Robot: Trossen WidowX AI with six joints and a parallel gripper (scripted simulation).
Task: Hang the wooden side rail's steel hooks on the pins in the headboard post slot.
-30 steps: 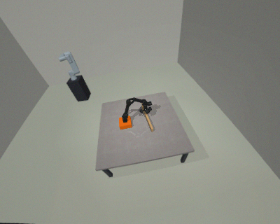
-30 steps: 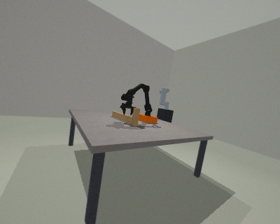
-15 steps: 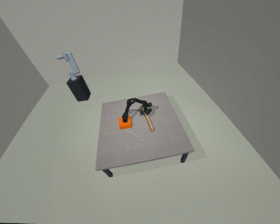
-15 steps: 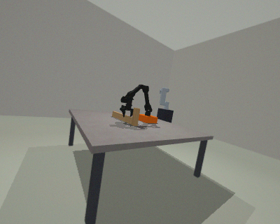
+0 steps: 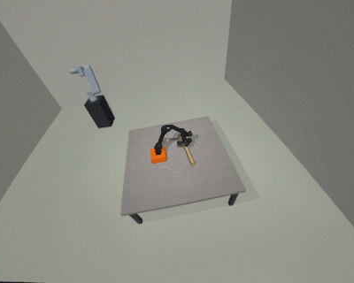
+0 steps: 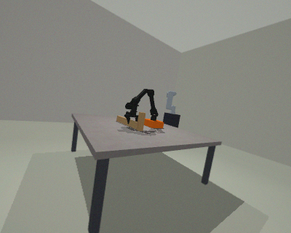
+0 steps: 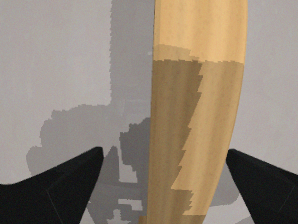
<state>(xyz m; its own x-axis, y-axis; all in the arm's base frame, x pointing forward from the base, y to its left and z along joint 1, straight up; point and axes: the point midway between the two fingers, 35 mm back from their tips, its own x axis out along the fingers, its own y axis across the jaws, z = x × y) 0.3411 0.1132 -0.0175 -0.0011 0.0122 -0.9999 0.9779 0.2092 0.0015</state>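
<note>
Now: the upright headboard post 30 mm behind my gripper tip, 140 mm to the left of it and 50 mm above it.
</note>
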